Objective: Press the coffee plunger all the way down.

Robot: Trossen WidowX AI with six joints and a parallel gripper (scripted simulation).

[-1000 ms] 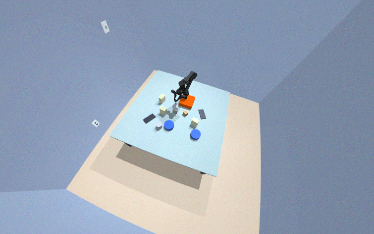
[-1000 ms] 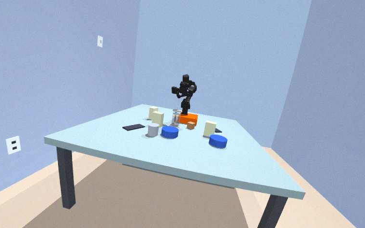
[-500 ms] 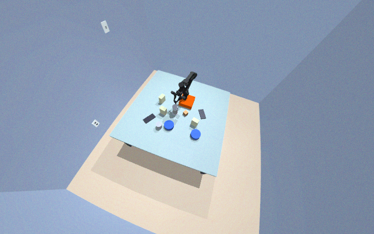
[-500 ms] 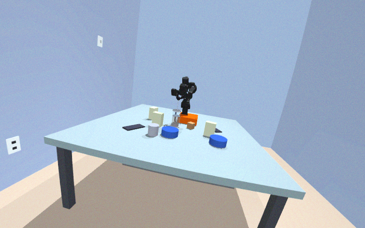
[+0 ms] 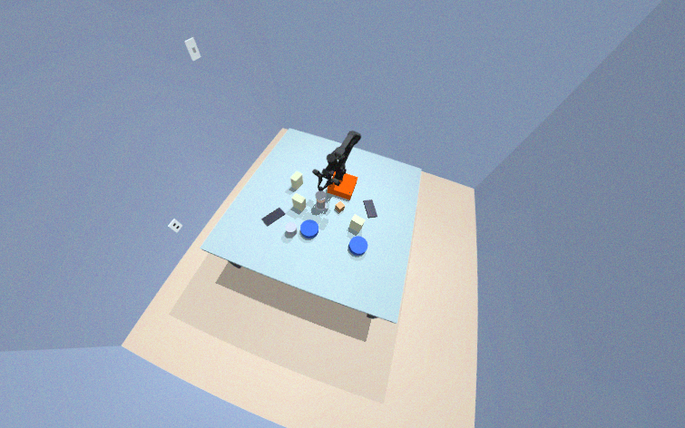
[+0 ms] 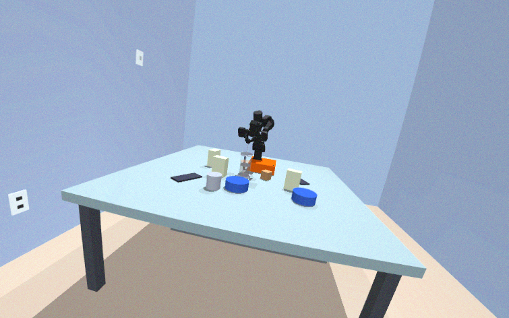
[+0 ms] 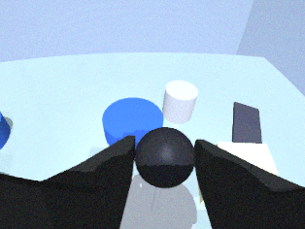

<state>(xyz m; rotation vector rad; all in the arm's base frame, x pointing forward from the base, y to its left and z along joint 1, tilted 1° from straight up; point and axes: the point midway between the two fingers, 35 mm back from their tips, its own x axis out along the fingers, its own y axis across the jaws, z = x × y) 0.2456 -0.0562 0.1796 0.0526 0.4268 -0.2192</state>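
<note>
Now: gripper tip 30 mm past the coffee press and 110 mm above it. From my gripper tip the other things lie so: grey cylinder 240 mm ahead, 120 mm to the right, 190 mm below; orange cube 40 mm behind, 140 mm to the left, 200 mm below.
</note>
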